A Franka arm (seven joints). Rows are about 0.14 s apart.
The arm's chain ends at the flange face. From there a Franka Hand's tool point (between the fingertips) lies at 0.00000 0.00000 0.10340 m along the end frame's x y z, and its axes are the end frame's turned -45 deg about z.
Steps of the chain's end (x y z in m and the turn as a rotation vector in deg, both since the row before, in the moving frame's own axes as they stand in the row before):
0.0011 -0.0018 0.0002 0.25 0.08 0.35
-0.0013 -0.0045 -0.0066 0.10 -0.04 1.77
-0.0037 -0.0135 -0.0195 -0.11 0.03 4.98
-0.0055 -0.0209 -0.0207 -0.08 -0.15 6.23
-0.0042 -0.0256 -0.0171 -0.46 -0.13 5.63
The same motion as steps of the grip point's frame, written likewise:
0.0025 -0.0007 0.0002 0.12 0.23 0.35
0.0023 -0.0043 -0.0066 0.10 0.04 1.77
0.0068 -0.0120 -0.0195 -0.10 -0.06 4.98
0.0106 -0.0188 -0.0207 0.05 -0.16 6.23
0.0144 -0.0207 -0.0171 -0.23 -0.42 5.63

